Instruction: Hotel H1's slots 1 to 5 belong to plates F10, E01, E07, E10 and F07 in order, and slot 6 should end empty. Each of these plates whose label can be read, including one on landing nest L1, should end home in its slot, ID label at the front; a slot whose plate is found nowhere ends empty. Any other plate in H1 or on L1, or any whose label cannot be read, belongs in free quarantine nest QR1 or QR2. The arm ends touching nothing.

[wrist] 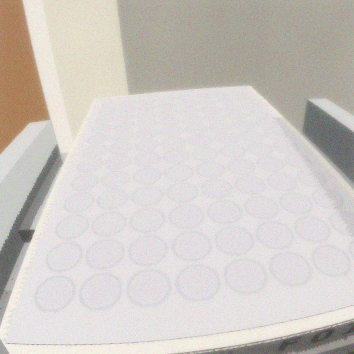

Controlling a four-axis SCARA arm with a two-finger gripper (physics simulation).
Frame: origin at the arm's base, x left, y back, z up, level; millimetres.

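Where they show: gripper, between the fingertips: [182,129].
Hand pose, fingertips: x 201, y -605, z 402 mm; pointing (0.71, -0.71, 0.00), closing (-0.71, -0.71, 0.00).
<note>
After its pixels a point has its place.
A white, many-welled plate [170,210] {x 170, y -563, z 404 mm} fills the middle of the wrist view, its far edge tilted up in the picture. My gripper [182,129] {x 201, y -605, z 402 mm} is shut on it, with one grey finger along the left side and the other along the right side. A dark label strip [320,337] {x 130, y -557, z 398 mm} shows at the plate's near edge, bottom right; its text begins "F0" and the last character is cut by the frame. A darker band of shadow lies along the plate's right edge. Hotel H1's slots, nest L1, QR1 and QR2 cannot be made out.
A cream upright block [87,55] with a pale side face stands beyond the plate at upper left. An orange-brown surface [17,75] lies left of it. A plain grey-beige surface [235,45] spans the back. Dark grey parts show between the left finger and the plate.
</note>
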